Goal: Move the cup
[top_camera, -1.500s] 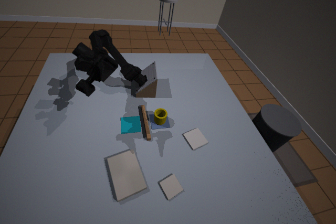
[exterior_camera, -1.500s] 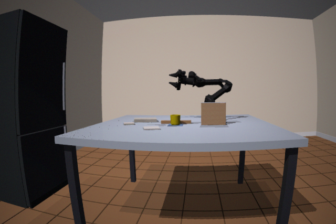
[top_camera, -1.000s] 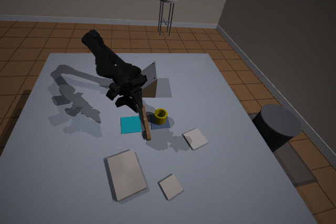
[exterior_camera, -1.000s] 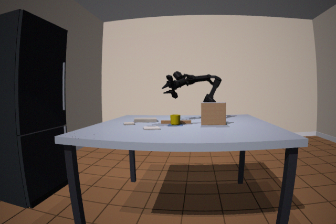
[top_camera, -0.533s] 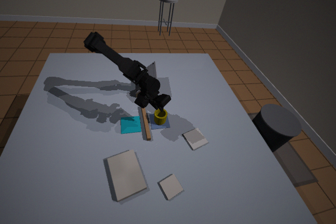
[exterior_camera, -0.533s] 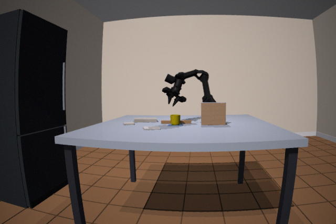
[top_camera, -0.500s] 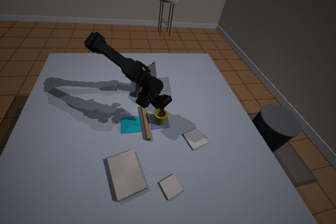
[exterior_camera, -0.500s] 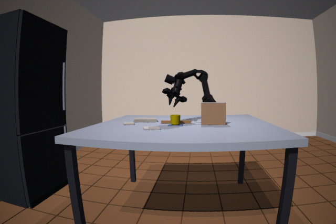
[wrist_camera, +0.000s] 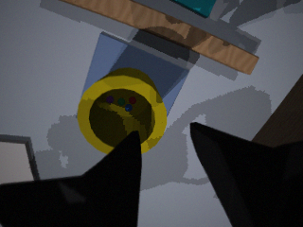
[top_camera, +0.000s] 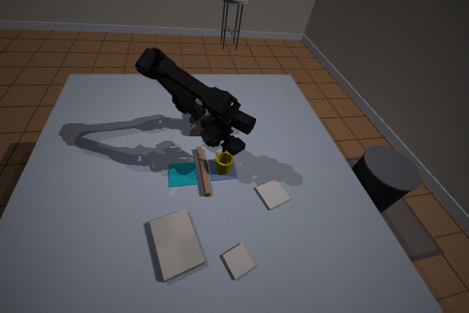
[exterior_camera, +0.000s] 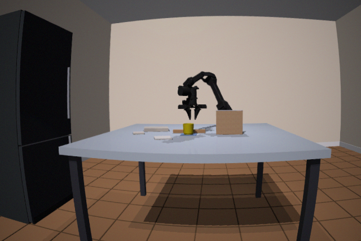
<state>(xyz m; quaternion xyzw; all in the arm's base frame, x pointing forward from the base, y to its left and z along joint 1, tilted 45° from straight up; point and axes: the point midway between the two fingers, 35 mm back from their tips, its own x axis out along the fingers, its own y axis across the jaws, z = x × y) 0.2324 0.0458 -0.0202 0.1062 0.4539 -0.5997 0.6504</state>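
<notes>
Now: the yellow cup 60 mm below my gripper tip, 20 mm ahead of it and 10 mm to the left of it. The rest, counted from my gripper tip: blue pad: 110 mm below, 30 mm ahead, 10 mm to the left; then teal pad: 150 mm to the right, 110 mm below, 30 mm ahead; then wooden bar: 90 mm below, 70 mm to the right, 30 mm ahead.
</notes>
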